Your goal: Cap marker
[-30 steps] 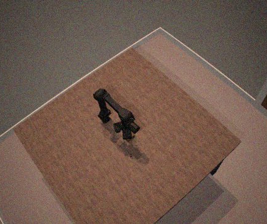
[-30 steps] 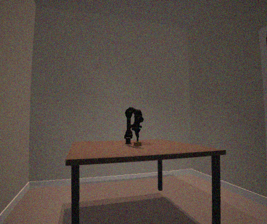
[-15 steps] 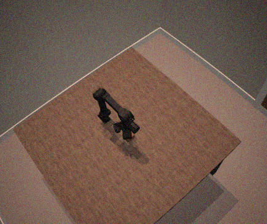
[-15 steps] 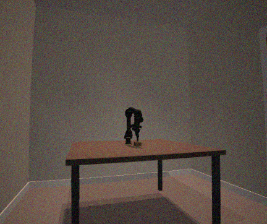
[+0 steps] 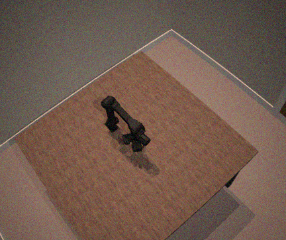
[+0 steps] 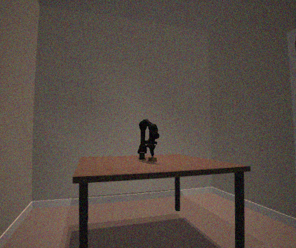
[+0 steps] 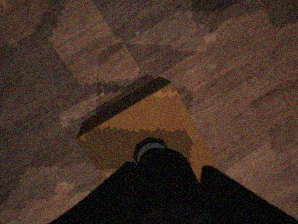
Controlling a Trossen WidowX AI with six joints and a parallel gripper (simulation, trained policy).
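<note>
My gripper tip is now 10 mm short of the dark marker cap, 10 mm to the right of it and 10 mm below it. The rest, counted from my gripper tip: holder block: 10 mm to the left, 60 mm below.
</note>
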